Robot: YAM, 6 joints.
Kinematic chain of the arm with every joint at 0, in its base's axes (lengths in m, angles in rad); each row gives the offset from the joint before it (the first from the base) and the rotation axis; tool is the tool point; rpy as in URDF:
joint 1: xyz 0 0 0.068 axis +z
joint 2: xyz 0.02 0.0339 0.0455 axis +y
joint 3: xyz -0.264 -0.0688 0 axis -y
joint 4: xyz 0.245 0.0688 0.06 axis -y
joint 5: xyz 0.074 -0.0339 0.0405 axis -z
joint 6: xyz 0.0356 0 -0.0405 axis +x
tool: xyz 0 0 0 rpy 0 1.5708 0
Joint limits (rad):
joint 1: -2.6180..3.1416
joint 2: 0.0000..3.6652
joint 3: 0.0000..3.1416
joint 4: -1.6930..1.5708
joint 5: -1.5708..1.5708
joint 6: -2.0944..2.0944
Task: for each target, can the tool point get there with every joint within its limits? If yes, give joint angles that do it. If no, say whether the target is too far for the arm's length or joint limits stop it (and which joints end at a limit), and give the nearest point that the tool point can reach.
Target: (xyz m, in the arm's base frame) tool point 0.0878 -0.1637 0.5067
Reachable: yes | joints -1.0191 1.0295 1.1057 0.8854 0.3151 -1.6156
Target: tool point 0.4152 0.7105 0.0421
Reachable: no: too far | nearest point 0.3246 0.5555 0.0581 | short by 0.180 m
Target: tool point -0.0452 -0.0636 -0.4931
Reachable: no: joint limits stop it (at a limit: joint 2) | nearest point -0.0731 -0.1029 -0.3590 | short by 0.142 m
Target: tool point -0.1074 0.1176 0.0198
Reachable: yes | joints 2.4681 2.1226 0.5700 -0.7389 0.7770 0.1307
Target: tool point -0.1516 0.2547 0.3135
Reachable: yes | joints 2.2108 1.4984 1.3328 -0.9286 1.0277 -1.3299
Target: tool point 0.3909 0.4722 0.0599
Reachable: yes | joints 0.8301 2.9826 2.4726 0.2025 -1.0119 -1.4302
